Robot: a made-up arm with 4 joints.
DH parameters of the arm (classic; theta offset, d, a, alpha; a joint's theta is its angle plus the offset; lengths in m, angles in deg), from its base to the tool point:
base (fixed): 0 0.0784 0 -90
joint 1: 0 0.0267 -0.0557 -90
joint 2: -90 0.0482 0.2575 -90
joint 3: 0 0.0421 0.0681 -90
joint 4: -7.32 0 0.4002 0
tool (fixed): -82.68 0.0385 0 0
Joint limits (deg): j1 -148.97..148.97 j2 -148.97..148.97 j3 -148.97..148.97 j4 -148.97..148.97
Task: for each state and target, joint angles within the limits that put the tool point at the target. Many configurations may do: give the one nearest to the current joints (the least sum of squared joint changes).
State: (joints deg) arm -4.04 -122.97 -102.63 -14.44
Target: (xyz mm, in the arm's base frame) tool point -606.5 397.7 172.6
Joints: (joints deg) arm 39.50 -82.56 -51.64 -34.08
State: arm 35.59 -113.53 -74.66 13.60
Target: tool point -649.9 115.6 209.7
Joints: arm 59.16 -97.58 -79.95 -6.78
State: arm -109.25 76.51 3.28 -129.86
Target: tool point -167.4 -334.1 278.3
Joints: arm -131.74 75.83 -2.21 -98.45
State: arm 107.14 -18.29 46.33 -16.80
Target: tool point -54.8 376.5 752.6
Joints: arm 77.23 -64.51 13.13 5.97
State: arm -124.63 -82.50 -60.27 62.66
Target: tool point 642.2 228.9 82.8
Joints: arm -142.64 -44.03 -65.17 41.80
